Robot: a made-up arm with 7 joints. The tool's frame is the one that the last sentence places.
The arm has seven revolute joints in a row. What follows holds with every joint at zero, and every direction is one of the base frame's.
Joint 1 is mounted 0.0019 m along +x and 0.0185 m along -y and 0.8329 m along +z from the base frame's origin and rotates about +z.
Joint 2 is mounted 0.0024 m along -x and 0.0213 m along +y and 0.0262 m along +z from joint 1 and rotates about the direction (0, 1, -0.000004).
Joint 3 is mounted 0.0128 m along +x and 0.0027 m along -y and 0.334 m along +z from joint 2 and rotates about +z.
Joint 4 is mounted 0.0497 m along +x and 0.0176 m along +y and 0.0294 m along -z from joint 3 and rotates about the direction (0, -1, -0.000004).
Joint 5 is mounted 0.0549 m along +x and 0.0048 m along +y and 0.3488 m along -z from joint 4 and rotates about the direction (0, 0.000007, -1).
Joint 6 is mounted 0.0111 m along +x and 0.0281 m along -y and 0.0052 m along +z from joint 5 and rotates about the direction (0, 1, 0.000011).
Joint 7 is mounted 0.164 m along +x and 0.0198 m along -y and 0.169 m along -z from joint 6 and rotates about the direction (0, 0.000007, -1).
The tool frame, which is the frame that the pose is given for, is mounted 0.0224 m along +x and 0.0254 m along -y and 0.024 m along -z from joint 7; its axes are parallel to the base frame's.
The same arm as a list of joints. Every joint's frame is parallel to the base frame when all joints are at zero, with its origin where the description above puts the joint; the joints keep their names.
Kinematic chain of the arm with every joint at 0, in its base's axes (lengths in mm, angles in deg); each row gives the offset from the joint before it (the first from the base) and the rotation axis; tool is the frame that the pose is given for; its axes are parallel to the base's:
joint 1: xyz 1.9 -18.5 832.9 axis +z
joint 2: xyz -2.4 21.3 26.2 axis +y
joint 3: xyz 12.8 -2.7 334 axis +z
joint 4: xyz 49.7 17.6 -29.4 axis -y
joint 5: xyz 54.9 4.8 -348.8 axis -z
joint 6: xyz 11.1 -28.1 5.2 axis +y
joint 7: xyz 164 -19.8 -169 axis -z
tool: xyz 22.4 -25.4 -24

